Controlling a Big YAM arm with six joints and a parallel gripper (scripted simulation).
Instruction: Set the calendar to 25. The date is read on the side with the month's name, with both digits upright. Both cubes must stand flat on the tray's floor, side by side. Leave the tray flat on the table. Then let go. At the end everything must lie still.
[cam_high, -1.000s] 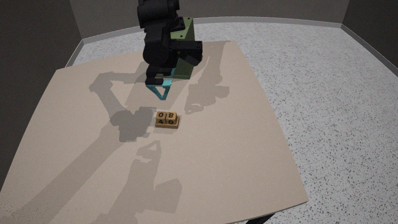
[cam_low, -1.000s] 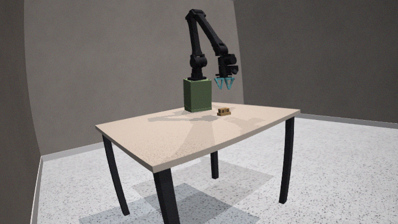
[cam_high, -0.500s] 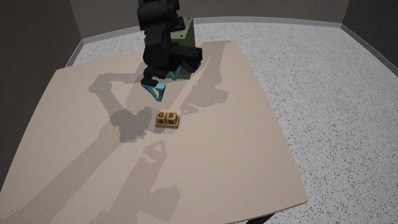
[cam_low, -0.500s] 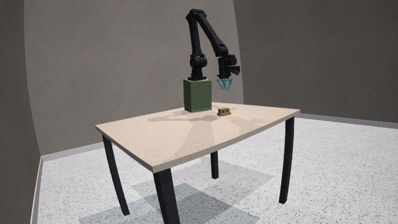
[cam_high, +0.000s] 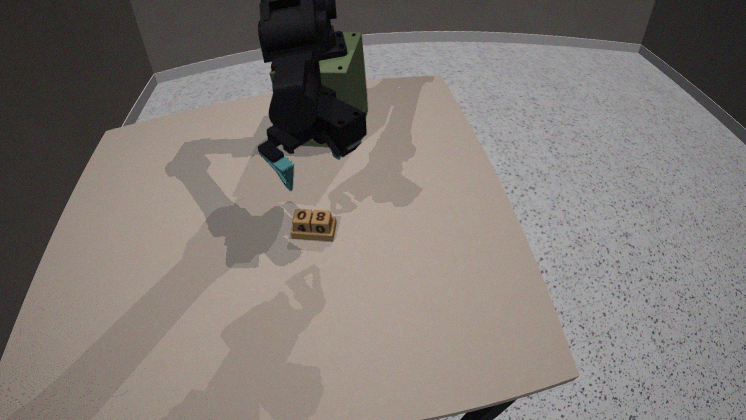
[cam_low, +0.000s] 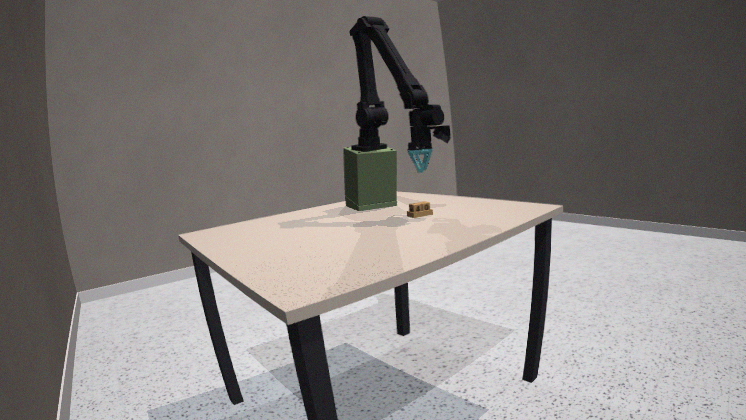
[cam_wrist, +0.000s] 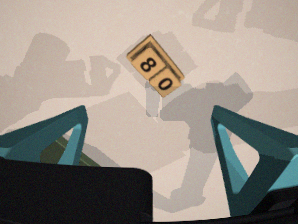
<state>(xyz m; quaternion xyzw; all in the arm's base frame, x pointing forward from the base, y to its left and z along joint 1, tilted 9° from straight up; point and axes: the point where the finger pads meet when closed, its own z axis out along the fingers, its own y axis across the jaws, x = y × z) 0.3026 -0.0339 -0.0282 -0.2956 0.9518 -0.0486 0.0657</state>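
Now: hand 150 mm above the wooden tray, 20 mm to the left of it and 10 mm past it.
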